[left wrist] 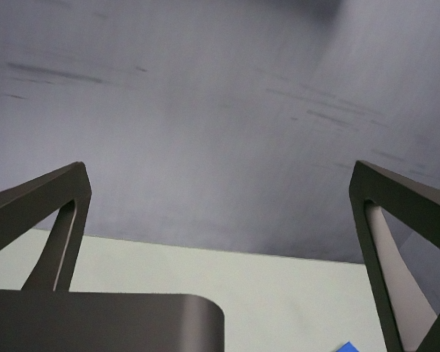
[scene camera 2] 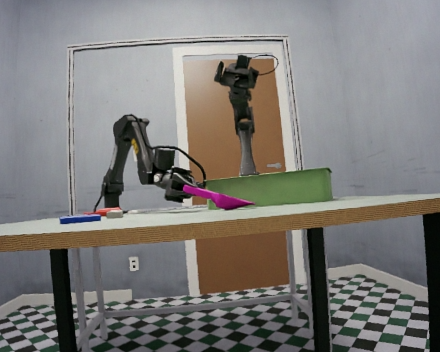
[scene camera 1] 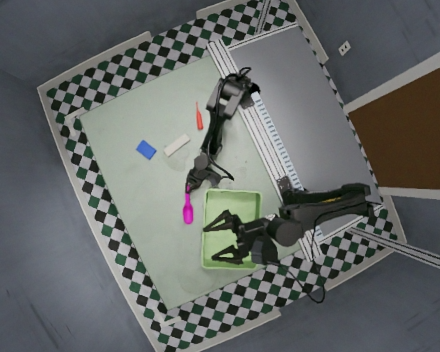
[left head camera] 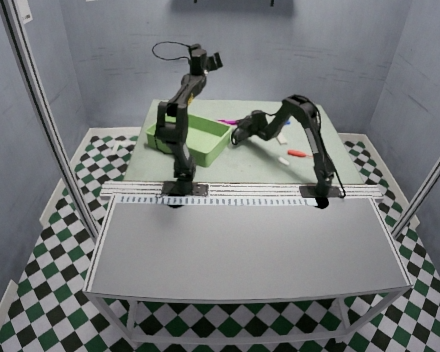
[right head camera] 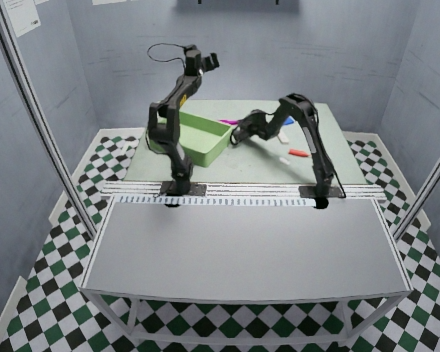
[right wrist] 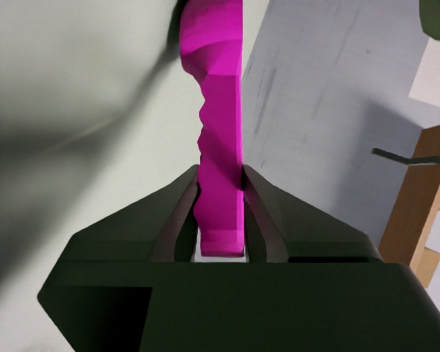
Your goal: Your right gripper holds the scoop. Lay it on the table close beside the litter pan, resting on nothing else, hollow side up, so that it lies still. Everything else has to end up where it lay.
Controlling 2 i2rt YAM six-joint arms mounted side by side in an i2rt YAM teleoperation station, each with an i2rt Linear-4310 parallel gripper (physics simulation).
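Seen in the pictures: left gripper, fingertip midpoint: (left wrist: 219, 176) (scene camera 2: 234, 65) (scene camera 1: 207, 244) (left head camera: 208, 56) (right head camera: 206, 57); right gripper, fingertip midpoint: (scene camera 2: 195, 191) (scene camera 1: 186, 192) (left head camera: 236, 122) (right head camera: 237, 122) (right wrist: 220, 175); left arm's base, origin of the base link: (scene camera 1: 287, 195) (left head camera: 185, 189) (right head camera: 183, 189); right arm's base, origin of the base link: (left head camera: 320, 192) (right head camera: 320, 193).
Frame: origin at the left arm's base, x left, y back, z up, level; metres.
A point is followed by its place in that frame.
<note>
The magenta scoop (left head camera: 228, 121) {z 0.057, x -0.158, y -0.480 m} (right head camera: 229, 121) {z 0.056, x -0.155, y -0.480 m} (scene camera 1: 188, 212) {z 0.008, x -0.101, y -0.506 m} (scene camera 2: 226, 200) {z 0.028, x -0.119, y -0.524 m} (right wrist: 220, 120) {z 0.051, x -0.176, y -0.467 m} is held by its handle, hollow side up. It slopes, handle end raised and bowl low near the table (scene camera 1: 145, 200) {z 0.002, x -0.233, y -0.692 m}; whether the bowl touches is unclear. My right gripper (scene camera 1: 188, 188) {z 0.059, x -0.200, y -0.472 m} (right wrist: 220, 175) {z 0.059, x -0.200, y -0.472 m} is shut on the handle. The green litter pan (left head camera: 212, 150) {z 0.076, x -0.098, y -0.187 m} (right head camera: 212, 151) {z 0.065, x -0.102, y -0.195 m} (scene camera 1: 258, 202) {z 0.060, x -0.035, y -0.167 m} (scene camera 2: 295, 187) {z 0.047, x 0.071, y -0.487 m} stands beside the scoop, with a narrow gap in scene camera 1. My left gripper (scene camera 1: 209, 244) {z 0.444, x -0.055, y -0.403 m} (scene camera 2: 218, 73) (left wrist: 219, 176) {z 0.444, x -0.055, y -0.403 m} is open and empty, high above the pan.
A blue block (scene camera 1: 146, 149) {z 0.017, x -0.471, y -0.594 m} (scene camera 2: 80, 218) {z 0.012, x -0.456, y -0.624 m}, a whitish bar (scene camera 1: 177, 145) {z 0.023, x -0.433, y -0.440 m} and a red tool (left head camera: 297, 153) {z 0.023, x -0.517, y -0.284 m} (scene camera 1: 199, 120) {z 0.029, x -0.512, y -0.295 m} lie on the table on the right arm's side. A small white piece (left head camera: 284, 161) {z 0.014, x -0.445, y -0.223 m} (right head camera: 284, 160) {z 0.014, x -0.443, y -0.228 m} lies near the red tool.
</note>
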